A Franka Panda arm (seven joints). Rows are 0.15 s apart.
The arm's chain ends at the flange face. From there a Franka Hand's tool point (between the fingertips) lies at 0.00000 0.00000 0.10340 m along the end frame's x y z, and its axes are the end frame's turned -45 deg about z.
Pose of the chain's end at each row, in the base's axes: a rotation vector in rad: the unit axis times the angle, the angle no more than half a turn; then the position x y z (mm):
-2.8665, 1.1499, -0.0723, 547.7, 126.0, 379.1
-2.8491, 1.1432, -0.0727, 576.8, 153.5, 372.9
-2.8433, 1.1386, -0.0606, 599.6, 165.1, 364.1
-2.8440, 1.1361, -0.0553, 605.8, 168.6, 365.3
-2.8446, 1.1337, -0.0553, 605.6, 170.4, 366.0
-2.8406, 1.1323, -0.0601, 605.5, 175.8, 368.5
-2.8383, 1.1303, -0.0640, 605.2, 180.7, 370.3
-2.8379, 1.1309, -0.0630, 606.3, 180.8, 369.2
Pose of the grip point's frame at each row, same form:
-3.1095, -0.0348, -0.0983, 554.2, 129.2, 276.0
-3.0921, -0.0344, -0.1096, 584.1, 158.5, 269.9
-3.0826, -0.0364, -0.1025, 606.4, 171.1, 261.1
-3.0810, -0.0390, -0.0978, 612.3, 174.8, 262.3
-3.0807, -0.0414, -0.0979, 612.1, 176.6, 263.0
-3.0778, -0.0412, -0.1048, 612.4, 182.3, 265.5
-3.0761, -0.0422, -0.1101, 612.5, 187.3, 267.4
-3.0757, -0.0415, -0.1093, 613.5, 187.5, 266.3

